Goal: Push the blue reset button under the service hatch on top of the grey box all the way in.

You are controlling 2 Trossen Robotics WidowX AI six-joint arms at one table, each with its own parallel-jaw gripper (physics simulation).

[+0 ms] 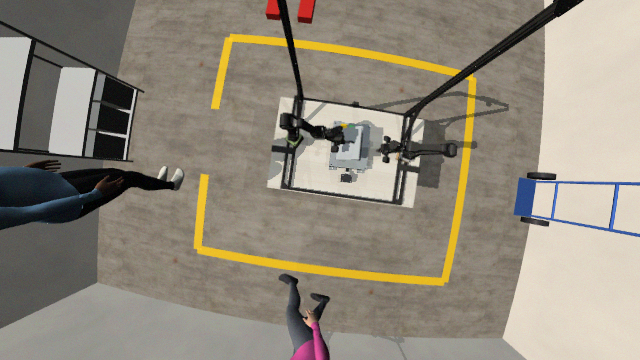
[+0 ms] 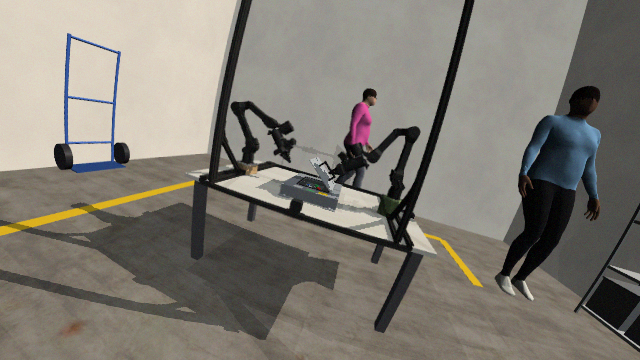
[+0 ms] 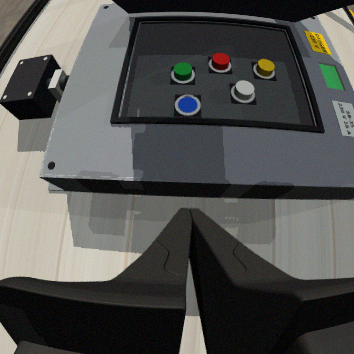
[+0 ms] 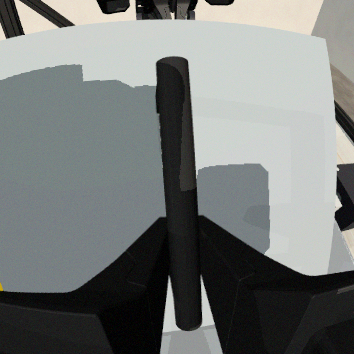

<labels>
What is the left gripper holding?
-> Nothing.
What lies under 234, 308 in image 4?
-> The right gripper.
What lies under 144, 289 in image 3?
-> The left gripper.
</labels>
